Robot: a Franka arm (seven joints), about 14 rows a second.
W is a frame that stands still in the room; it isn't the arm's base.
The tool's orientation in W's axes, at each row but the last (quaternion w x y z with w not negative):
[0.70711 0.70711 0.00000 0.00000]
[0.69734 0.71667 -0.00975 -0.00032]
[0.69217 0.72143 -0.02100 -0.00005]
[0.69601 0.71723 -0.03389 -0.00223]
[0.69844 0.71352 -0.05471 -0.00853]
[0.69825 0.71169 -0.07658 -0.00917]
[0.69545 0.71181 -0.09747 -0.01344]
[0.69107 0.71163 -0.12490 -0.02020]
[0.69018 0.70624 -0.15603 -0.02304]
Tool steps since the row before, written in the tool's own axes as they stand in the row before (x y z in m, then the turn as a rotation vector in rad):
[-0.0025 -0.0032 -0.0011 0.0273 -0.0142 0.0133]
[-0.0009 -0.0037 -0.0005 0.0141 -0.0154 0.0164]
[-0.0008 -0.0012 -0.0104 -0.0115 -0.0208 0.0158]
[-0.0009 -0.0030 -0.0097 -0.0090 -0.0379 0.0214]
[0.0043 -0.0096 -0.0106 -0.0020 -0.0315 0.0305]
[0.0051 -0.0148 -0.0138 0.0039 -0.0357 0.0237]
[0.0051 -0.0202 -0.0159 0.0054 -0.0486 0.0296]
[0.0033 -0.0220 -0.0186 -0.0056 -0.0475 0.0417]
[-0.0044 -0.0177 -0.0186 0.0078 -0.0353 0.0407]
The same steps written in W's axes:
[-0.0025 0.0011 -0.0032 0.0273 -0.0133 -0.0142]
[-0.0008 0.0006 -0.0037 0.0141 -0.0162 -0.0157]
[-0.0005 0.0105 -0.0008 -0.0113 -0.0146 -0.0218]
[-0.0003 0.0098 -0.0027 -0.0083 -0.0198 -0.0389]
[0.0058 0.0103 -0.0090 -0.0026 -0.0296 -0.0323]
[0.0081 0.0133 -0.0139 0.0044 -0.0235 -0.0358]
[0.0099 0.0152 -0.0189 0.0066 -0.0294 -0.0486]
[0.0102 0.0178 -0.0205 -0.0067 -0.0390 -0.0496]
[0.0038 0.0191 -0.0173 0.0040 -0.0414 -0.0351]

